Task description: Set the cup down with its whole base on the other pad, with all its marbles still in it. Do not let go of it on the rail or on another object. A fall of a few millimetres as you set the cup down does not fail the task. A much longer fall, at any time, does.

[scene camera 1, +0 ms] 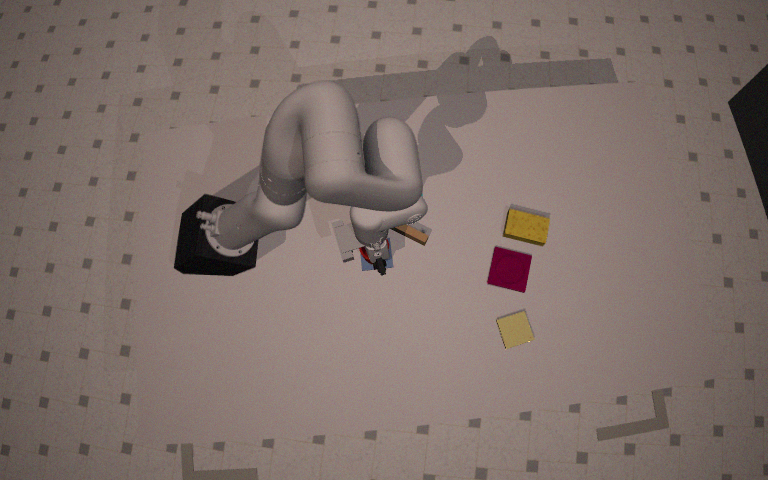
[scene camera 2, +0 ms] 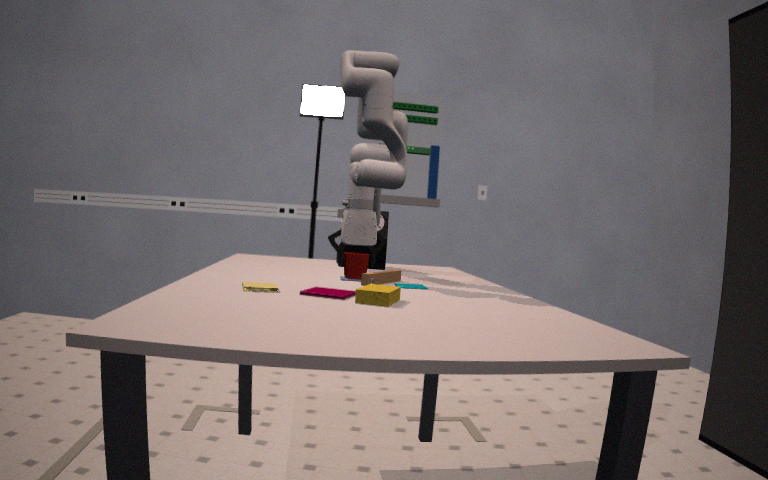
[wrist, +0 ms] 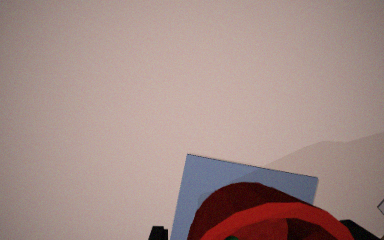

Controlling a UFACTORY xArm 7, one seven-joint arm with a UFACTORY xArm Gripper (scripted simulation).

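A yellow sponge block [scene camera 1: 521,226] is part of the scene, and another camera shows the block [scene camera 2: 378,295] too, though in the wrist view the block is out of frame. The scene also has a pale yellow square [scene camera 1: 515,330]; the square, too, is out of frame in the wrist view.
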